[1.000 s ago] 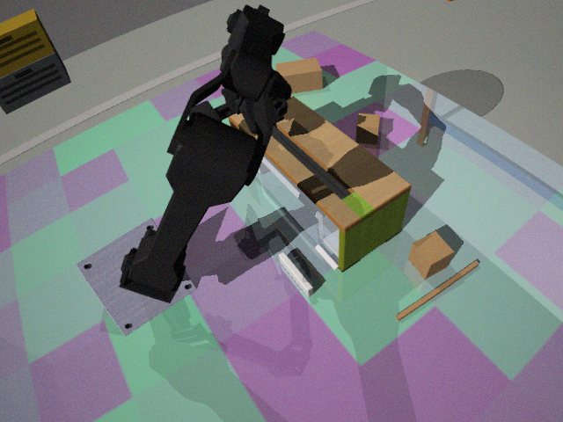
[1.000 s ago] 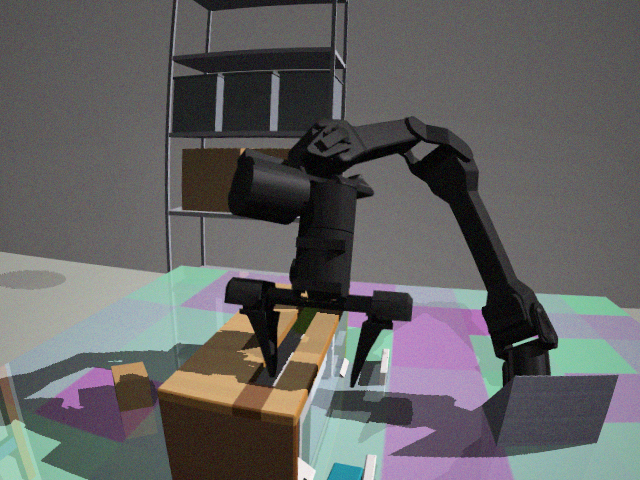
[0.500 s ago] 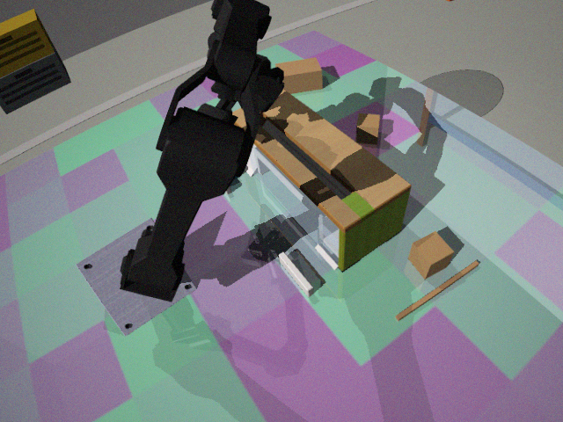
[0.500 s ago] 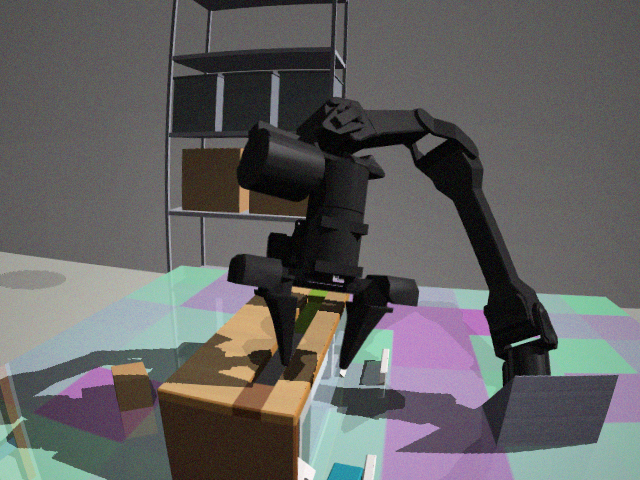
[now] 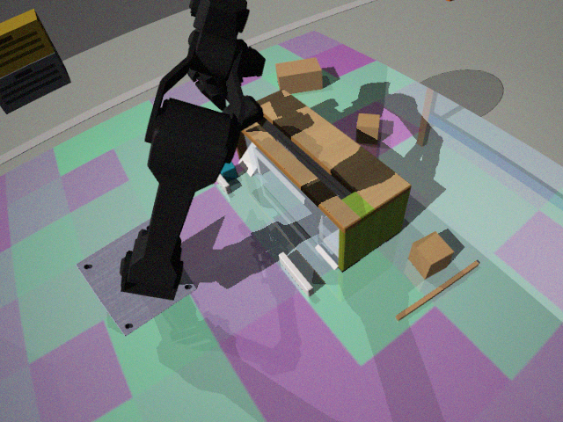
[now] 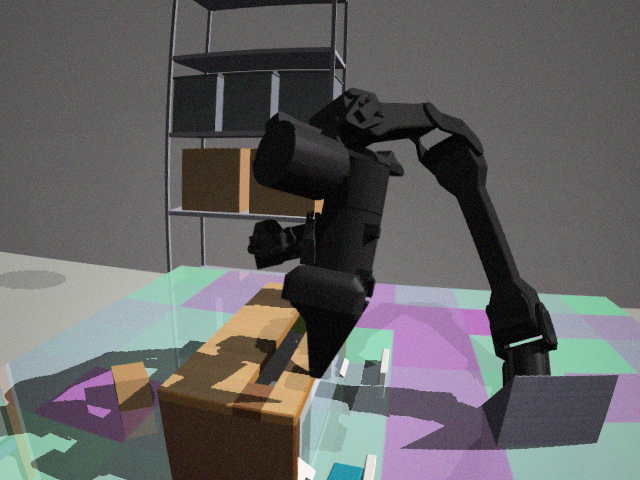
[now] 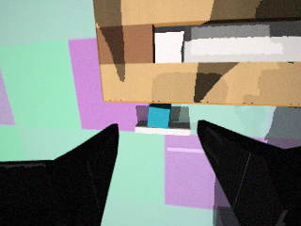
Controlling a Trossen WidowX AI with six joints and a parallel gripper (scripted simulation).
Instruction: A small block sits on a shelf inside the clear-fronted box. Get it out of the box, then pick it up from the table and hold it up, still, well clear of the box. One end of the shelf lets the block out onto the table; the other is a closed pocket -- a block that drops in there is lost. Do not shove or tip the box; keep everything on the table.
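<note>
The teal block lies 40 mm behind my gripper tip, 10 mm to the left of it and 140 mm below it. Also, from my gripper tip: thin wooden stick: 170 mm ahead, 440 mm to the right, 150 mm below; box: 60 mm ahead, 130 mm to the right, 90 mm below.
</note>
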